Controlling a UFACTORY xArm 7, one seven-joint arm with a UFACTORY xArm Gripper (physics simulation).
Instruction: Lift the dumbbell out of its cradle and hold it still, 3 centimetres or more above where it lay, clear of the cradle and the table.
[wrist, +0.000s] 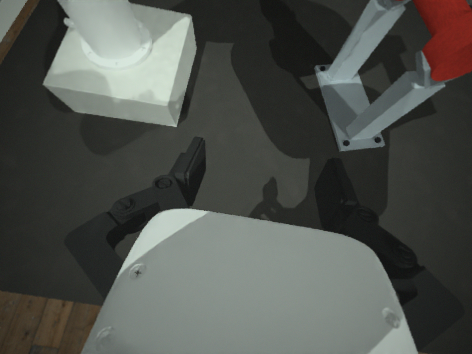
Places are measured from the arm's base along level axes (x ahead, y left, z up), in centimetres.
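Where they show: gripper, between the fingertips: (262, 163); arm's base, origin of its link: (118, 44).
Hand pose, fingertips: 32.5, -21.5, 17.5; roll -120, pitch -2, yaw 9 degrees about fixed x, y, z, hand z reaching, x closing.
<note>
Things, the pixels of their top centre, and the offset from my fingertips, as dx, dy, dz. "pt": a spot on its surface instead. Level surfaces: height alone.
- red dumbbell, a spot on its surface: (449, 52) pt +16.6, +21.6, -3.2
- grey cradle, a spot on its surface: (350, 102) pt +16.2, +31.7, -24.9
- dark mat, height of its surface: dz -25.7
The red dumbbell (449, 52) shows in part at the top right corner of the wrist view; the rest of it is cut off by the frame's edge. It rests on the grey cradle (350, 102), which has two slanted posts on a flat base plate with dark holes. My gripper (262, 163) is open, with its two black fingers wide apart and dark floor showing between them. The dumbbell and cradle are beyond the right finger, apart from it.
A white block (120, 95) with the arm's white round base (112, 30) on it stands at the upper left. Shadows of the arm and cradle fall across the dark mat (220, 100). Wooden flooring (50, 320) shows at the lower left.
</note>
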